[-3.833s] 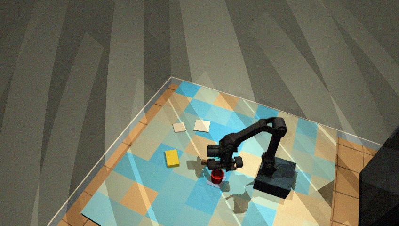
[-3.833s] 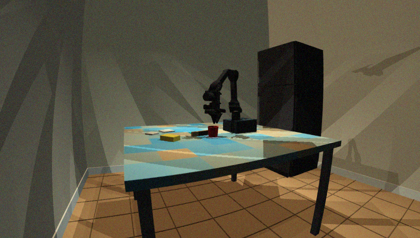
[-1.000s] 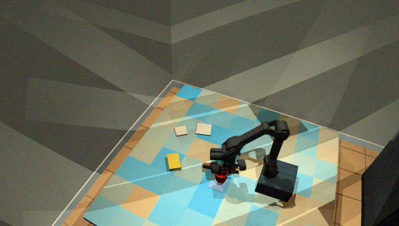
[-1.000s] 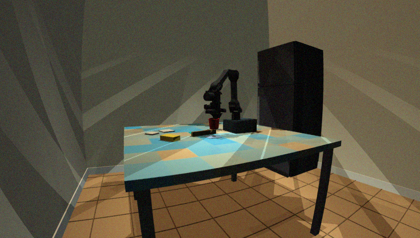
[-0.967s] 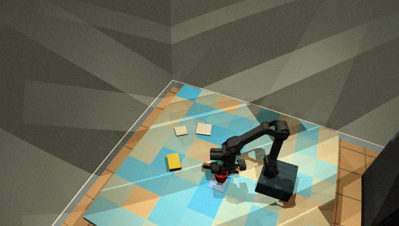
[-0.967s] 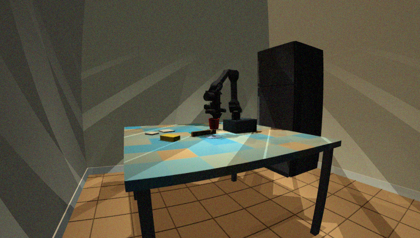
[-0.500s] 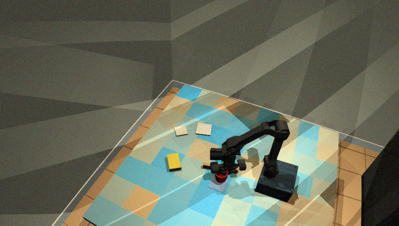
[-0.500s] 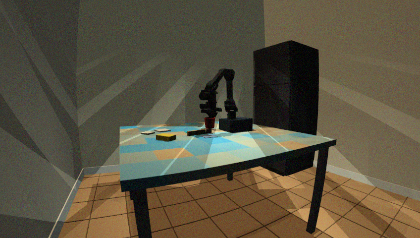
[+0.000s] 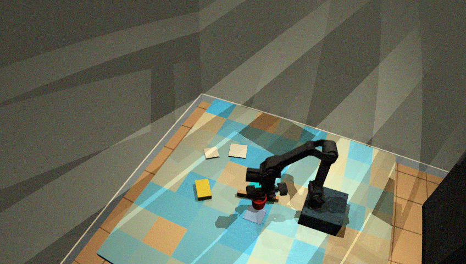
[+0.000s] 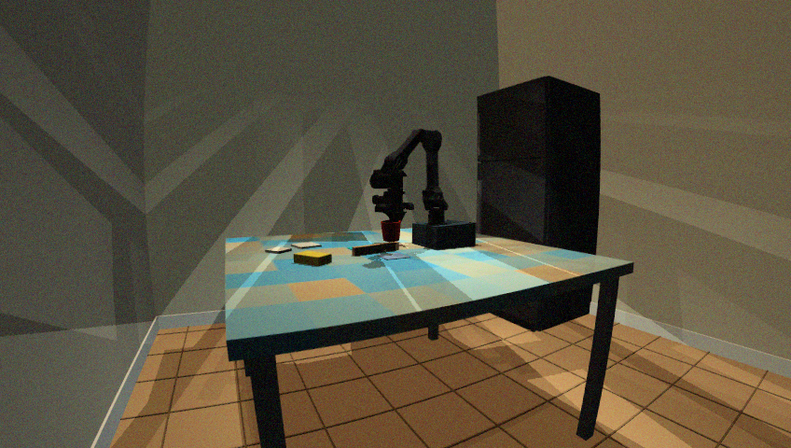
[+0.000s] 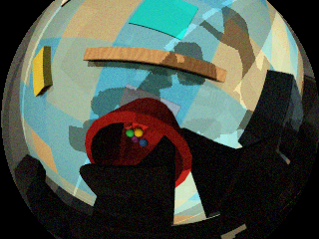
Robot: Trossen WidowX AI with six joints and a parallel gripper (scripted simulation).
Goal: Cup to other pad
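My gripper tip is now 50 mm short of the teal pad, 170 mm to the left of it and 100 mm above it. From my gripper tip the other things lie so: pale lavender pad (30 mm ahead, 30 mm to the left, 100 mm below); then wooden bar (40 mm ahead, 70 mm to the right, 90 mm below); then red cup (30 mm ahead, 10 mm to the left).
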